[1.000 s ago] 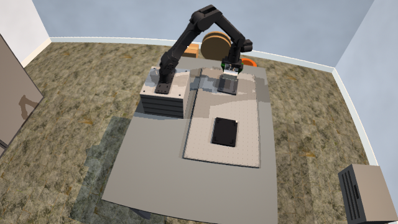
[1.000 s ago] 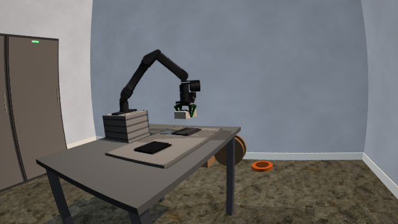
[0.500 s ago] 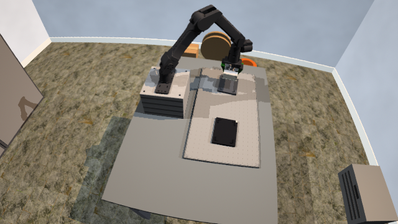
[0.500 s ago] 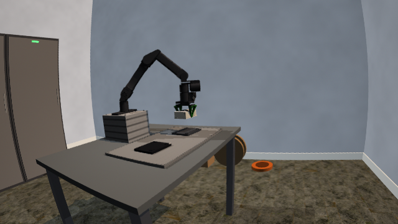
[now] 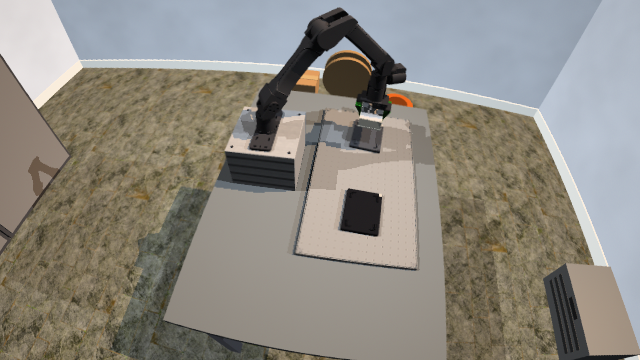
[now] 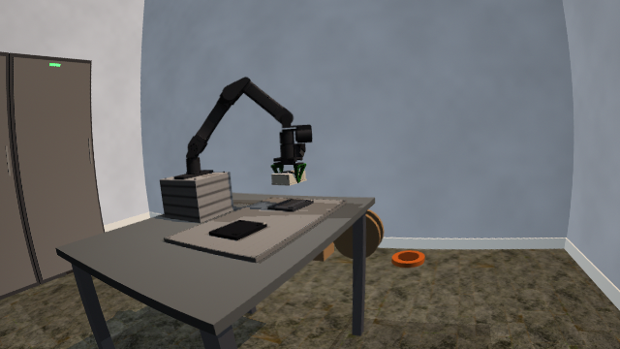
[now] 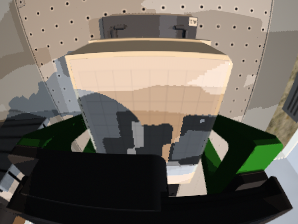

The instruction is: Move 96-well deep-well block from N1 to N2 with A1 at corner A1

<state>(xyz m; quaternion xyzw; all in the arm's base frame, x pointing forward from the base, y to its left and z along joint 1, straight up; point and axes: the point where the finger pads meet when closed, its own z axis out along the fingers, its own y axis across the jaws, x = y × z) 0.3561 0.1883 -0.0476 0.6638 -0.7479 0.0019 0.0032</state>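
My hand is 10 mm below the deep-well block. Also, from my hand: nest N2: 100 mm below; nest N1: 10 mm behind, 370 mm to the right, 100 mm below.
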